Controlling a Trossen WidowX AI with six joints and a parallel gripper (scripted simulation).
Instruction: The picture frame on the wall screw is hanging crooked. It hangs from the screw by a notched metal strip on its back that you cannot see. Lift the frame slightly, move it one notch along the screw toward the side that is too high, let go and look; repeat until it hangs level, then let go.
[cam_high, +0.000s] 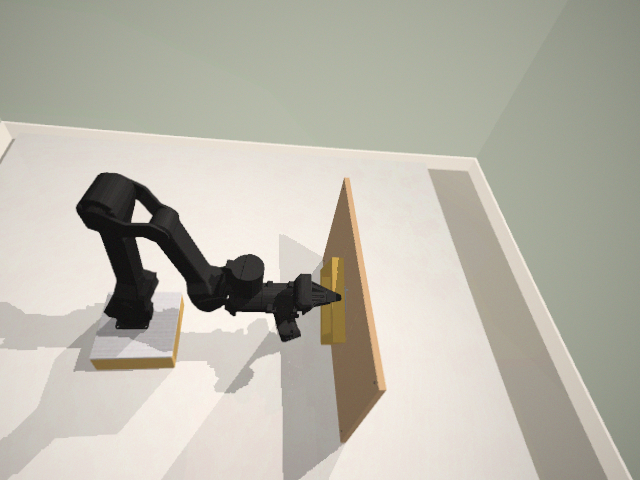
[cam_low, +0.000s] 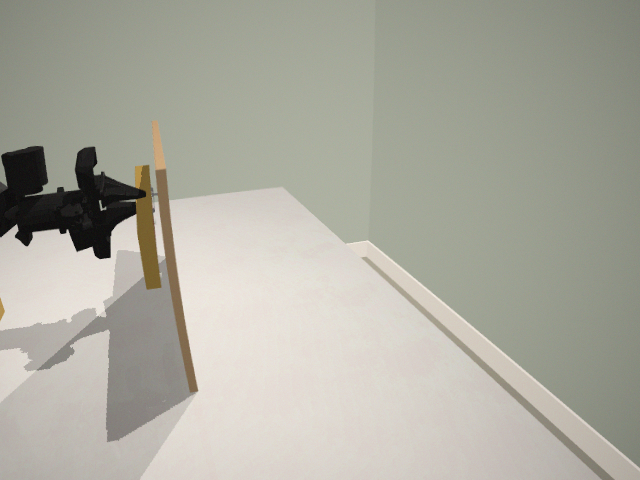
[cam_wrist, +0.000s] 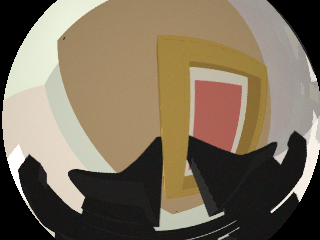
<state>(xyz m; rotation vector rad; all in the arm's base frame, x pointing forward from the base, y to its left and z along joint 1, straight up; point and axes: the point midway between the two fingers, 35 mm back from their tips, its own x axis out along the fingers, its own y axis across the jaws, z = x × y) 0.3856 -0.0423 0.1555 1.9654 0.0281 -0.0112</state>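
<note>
Now: gripper tip 2 cm to the right of the yellow picture frame and 5 cm above it. Round my gripper tip: wall board (2 cm ahead, 2 cm to the left, 6 cm below).
</note>
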